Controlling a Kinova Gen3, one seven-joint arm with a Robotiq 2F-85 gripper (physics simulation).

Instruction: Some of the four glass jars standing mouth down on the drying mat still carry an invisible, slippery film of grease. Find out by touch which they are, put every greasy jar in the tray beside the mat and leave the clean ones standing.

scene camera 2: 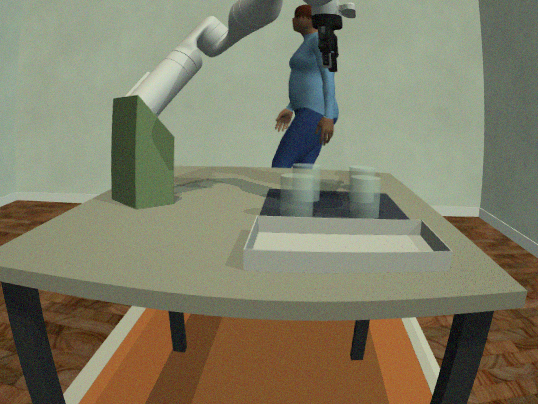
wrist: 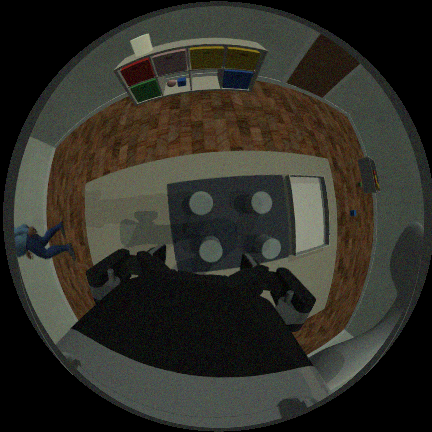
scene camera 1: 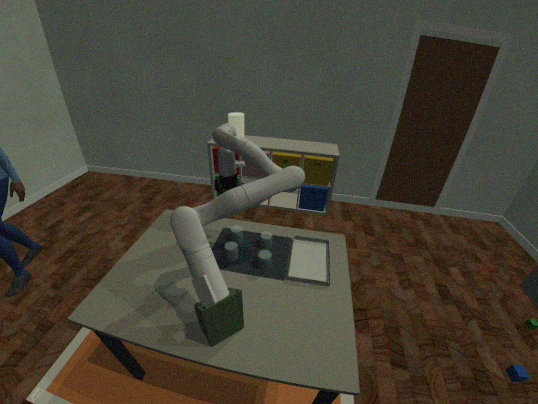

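Where they show: gripper, fingertip midpoint: [scene camera 2: 330,70] [wrist: 202,258]; arm's base, link origin: [scene camera 2: 138,112] [scene camera 1: 217,298].
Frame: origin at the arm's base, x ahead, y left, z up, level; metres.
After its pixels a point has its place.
Note:
Several pale clear jars stand mouth down, apart, in two rows on the dark mat [scene camera 1: 281,257] {x 0.469, y -0.035, z -0.207 m} [scene camera 2: 334,213] {x 0.442, y 0.072, z -0.207 m} [wrist: 230,189] {x 0.536, y 0.160, z -0.207 m}. The far row has a left jar [scene camera 1: 236,234] {x 0.442, y 0.225, z -0.141 m} [wrist: 201,203] {x 0.468, y 0.239, z -0.128 m} and a right jar [scene camera 1: 266,240] {x 0.477, y 0.061, z -0.137 m} [scene camera 2: 364,197] {x 0.509, y 0.043, z -0.163 m} [wrist: 261,202] {x 0.504, y 0.076, z -0.128 m}. The near row has a left jar [scene camera 1: 230,251] {x 0.317, y 0.176, z -0.137 m} [wrist: 210,249] {x 0.349, y 0.192, z -0.128 m} and a right jar [scene camera 1: 264,259] {x 0.350, y 0.004, z -0.132 m} [scene camera 2: 296,197] {x 0.387, y -0.014, z -0.165 m} [wrist: 271,248] {x 0.378, y 0.015, z -0.128 m}. The white tray [scene camera 1: 310,260] {x 0.524, y -0.176, z -0.208 m} [scene camera 2: 345,261] {x 0.539, y -0.274, z -0.193 m} [wrist: 308,215] {x 0.513, y -0.171, z -0.208 m} beside the mat holds no jar. My gripper [scene camera 2: 330,69] {x 0.394, y 0.212, z 0.104 m} [wrist: 202,258] {x 0.394, y 0.212, z 0.104 m} is open and empty, pointing down high above the table. In scene camera 1 the arm hides its fingertips. No grease shows.
The green arm base [scene camera 1: 220,317] {x -0.031, y -0.031, z -0.048 m} [scene camera 2: 137,152] {x 0.051, y -0.066, z -0.087 m} stands on the table [scene camera 1: 300,335] {x 0.125, y -0.279, z -0.211 m} [scene camera 2: 165,250] {x 0.269, y -0.288, z -0.210 m}. A person [scene camera 2: 307,80] [wrist: 42,245] is beyond the table's left side. A shelf unit [scene camera 1: 292,144] with coloured bins stands behind the table.

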